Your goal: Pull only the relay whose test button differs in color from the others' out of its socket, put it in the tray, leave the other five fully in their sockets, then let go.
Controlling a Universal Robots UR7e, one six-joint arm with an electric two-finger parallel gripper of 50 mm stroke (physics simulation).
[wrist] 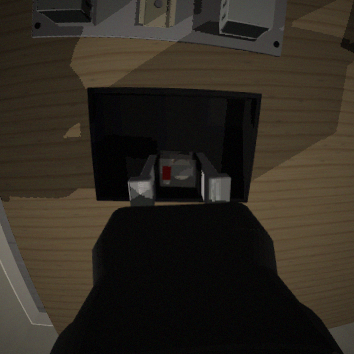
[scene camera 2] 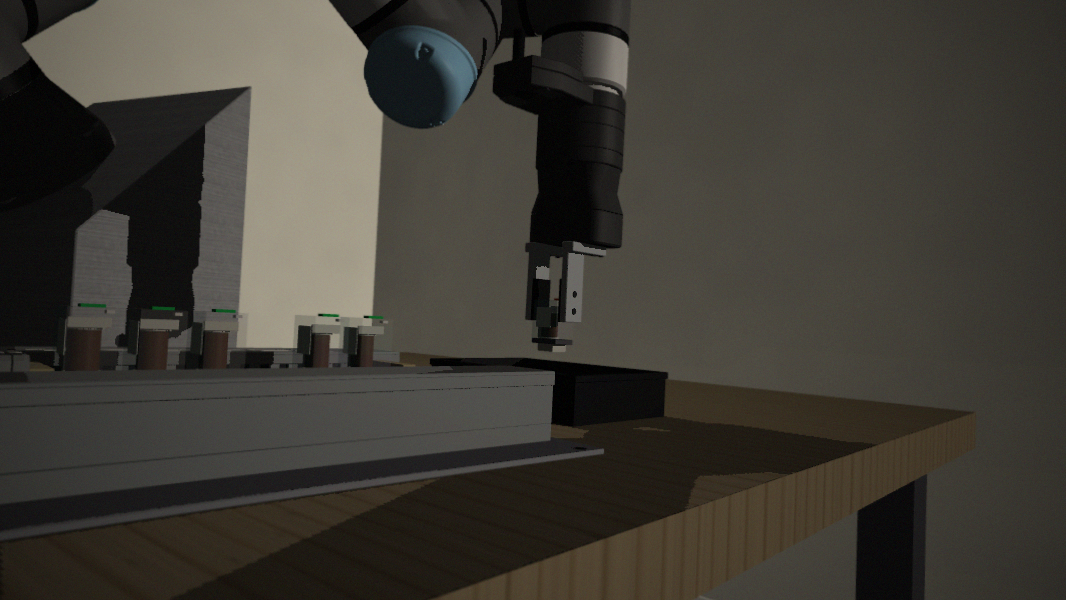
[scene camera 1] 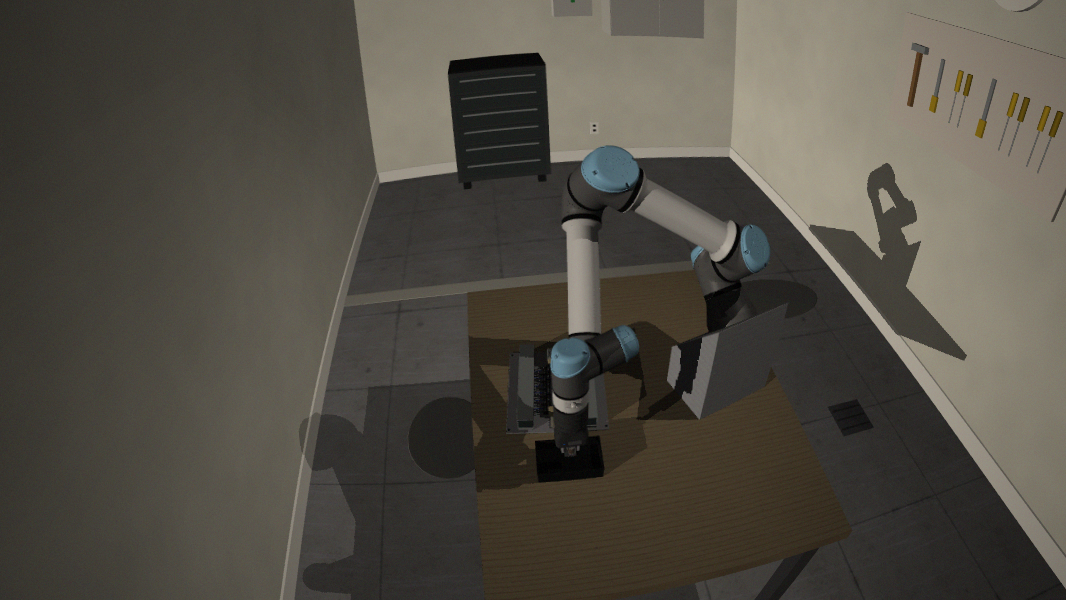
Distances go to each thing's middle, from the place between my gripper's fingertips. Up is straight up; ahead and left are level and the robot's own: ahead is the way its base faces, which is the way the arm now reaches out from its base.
I see my gripper right at the relay (scene camera 2: 553, 336).
